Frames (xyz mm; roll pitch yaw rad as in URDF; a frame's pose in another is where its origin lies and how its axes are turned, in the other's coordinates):
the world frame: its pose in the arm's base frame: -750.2 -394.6 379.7 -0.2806 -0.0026 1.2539
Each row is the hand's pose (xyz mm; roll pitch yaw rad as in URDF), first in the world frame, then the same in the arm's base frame.
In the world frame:
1: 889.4 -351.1 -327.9 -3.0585 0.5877 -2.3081
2: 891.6 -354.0 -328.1 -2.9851 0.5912 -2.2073
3: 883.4 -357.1 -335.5 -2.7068 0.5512 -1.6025
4: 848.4 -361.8 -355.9 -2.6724 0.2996 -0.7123
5: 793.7 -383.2 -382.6 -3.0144 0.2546 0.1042
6: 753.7 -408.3 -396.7 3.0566 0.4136 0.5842
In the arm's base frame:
1: -66.0 317.6 164.2 -2.8552 0.3721 -0.9599
2: -62.6 318.8 164.8 -2.8061 0.3596 -0.8711
3: -60.4 309.5 158.5 -2.6950 0.2708 -0.3442
4: -61.6 273.1 140.1 -2.8831 0.1090 0.4981
5: -52.1 212.5 120.2 2.9786 0.2707 1.2819
6: -37.9 165.7 113.5 2.7802 0.5516 1.7085

